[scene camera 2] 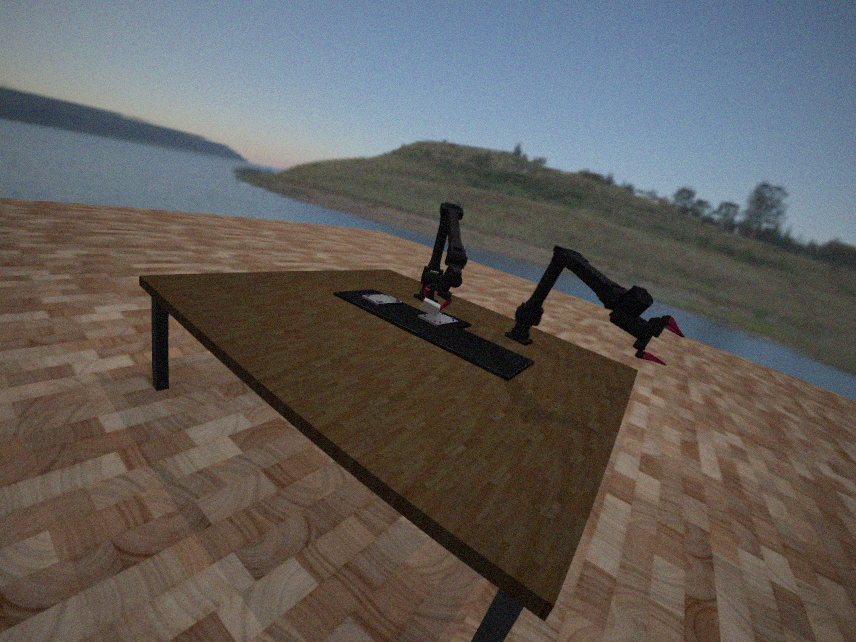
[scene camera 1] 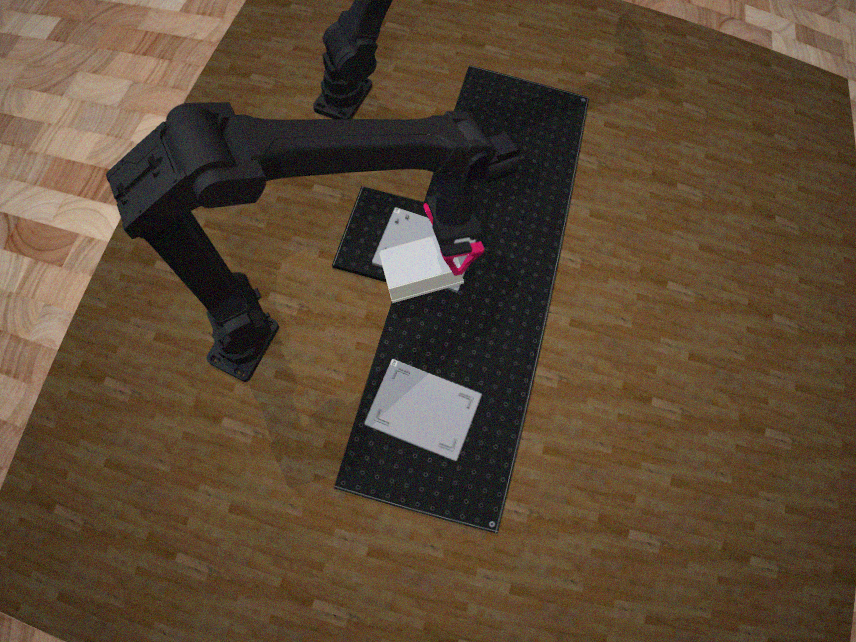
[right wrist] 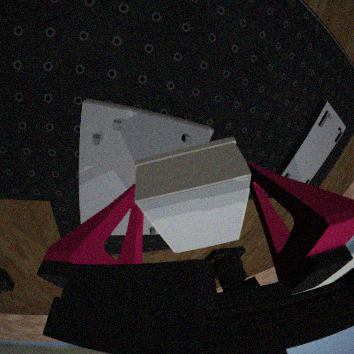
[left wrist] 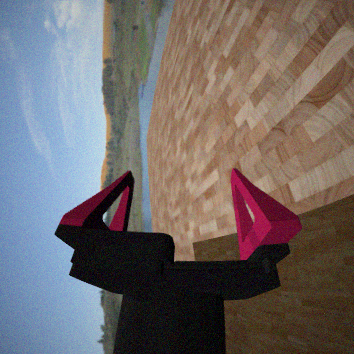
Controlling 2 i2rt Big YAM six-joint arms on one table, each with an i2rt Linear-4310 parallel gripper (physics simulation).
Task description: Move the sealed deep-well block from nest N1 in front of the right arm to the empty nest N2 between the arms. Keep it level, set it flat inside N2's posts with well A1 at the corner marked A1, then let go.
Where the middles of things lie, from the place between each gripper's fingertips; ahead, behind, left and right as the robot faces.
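White block (scene camera 1: 417, 268): from my left hand, 960 mm to the right, 210 mm behind, 240 mm below.
My right gripper: 3 cm to the left of the block, 4 cm past it, 1 cm above it.
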